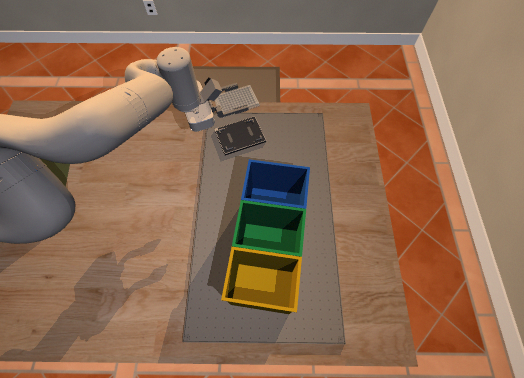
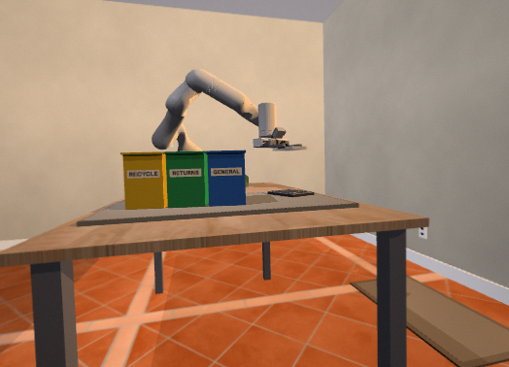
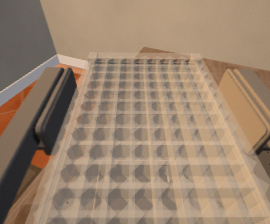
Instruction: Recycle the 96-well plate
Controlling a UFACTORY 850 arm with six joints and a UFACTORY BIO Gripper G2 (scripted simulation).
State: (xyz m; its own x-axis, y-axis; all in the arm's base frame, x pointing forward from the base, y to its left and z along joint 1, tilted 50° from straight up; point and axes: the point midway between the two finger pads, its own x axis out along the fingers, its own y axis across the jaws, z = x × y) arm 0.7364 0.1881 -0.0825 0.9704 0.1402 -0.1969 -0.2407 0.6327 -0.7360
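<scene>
Now: the yellow recycle bin 55 cm to the right of my hand, 12 cm below it and 1 cm ahead of it. Also, from my hand: blue general bin: 30 cm to the right, 12 cm below, 8 cm ahead; clear 96-well plate: 1 cm below; dark plate nest N1: 20 cm below.
</scene>
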